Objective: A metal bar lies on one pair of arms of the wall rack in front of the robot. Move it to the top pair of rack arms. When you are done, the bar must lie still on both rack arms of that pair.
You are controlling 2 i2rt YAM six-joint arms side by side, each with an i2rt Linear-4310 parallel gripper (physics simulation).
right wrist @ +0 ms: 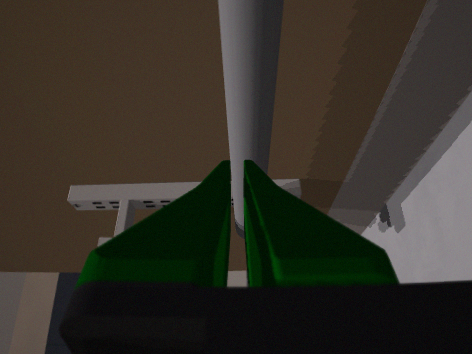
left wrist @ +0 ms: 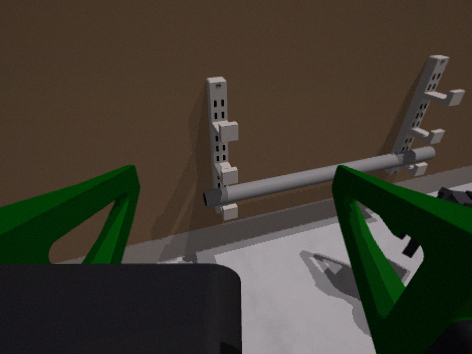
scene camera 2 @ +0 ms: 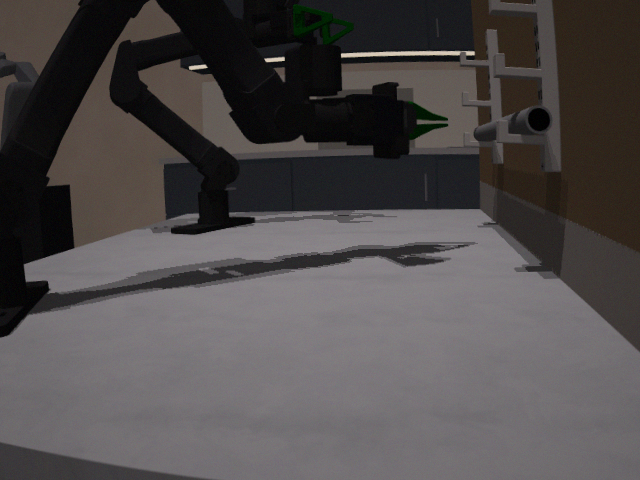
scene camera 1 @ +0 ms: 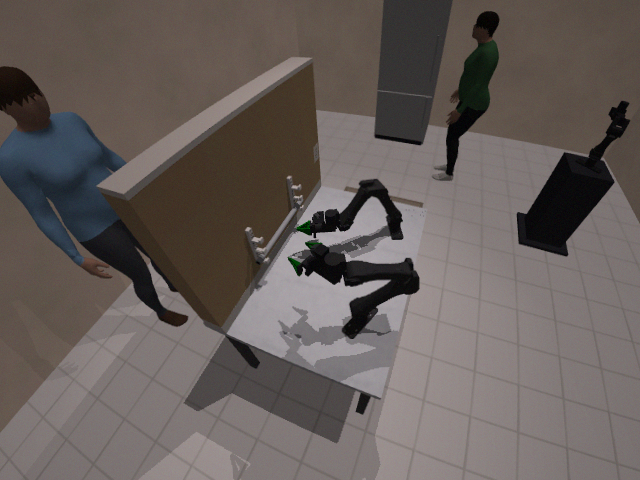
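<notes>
The grey metal bar lies across the bottom pair of rack arms, spanning both white uprights. The top pair of arms carries nothing. My right gripper is shut and empty; its fingertips stand apart from the bar, on the table side of it, at about the bar's height. My left gripper is open and empty, above the table and out from the wall, higher than the bar.
The brown wall panel stands directly behind the rack. A middle pair of arms sits between the bar and the top pair. The white table lies below both arms. The two grippers are close together.
</notes>
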